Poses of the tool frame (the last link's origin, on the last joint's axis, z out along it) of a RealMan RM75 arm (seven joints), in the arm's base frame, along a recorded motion.
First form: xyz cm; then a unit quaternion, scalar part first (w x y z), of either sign.
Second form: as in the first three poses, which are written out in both.
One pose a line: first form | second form
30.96 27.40 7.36 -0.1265 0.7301 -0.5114 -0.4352 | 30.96 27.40 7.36 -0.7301 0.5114 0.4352 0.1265
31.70 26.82 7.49 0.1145 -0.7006 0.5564 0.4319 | 31.70 26.82 7.49 -0.7006 0.5564 0.4319 0.1145
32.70 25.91 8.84 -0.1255 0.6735 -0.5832 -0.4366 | 32.70 25.91 8.84 -0.6735 0.5832 0.4366 0.1255
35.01 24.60 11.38 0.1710 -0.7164 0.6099 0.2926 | 35.01 24.60 11.38 -0.7164 0.6099 0.2926 0.1710
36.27 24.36 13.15 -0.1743 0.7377 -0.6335 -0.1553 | 36.27 24.36 13.15 -0.7377 0.6335 0.1553 0.1743
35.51 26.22 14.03 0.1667 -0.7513 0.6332 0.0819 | 35.51 26.22 14.03 -0.7513 0.6332 0.0819 0.1667
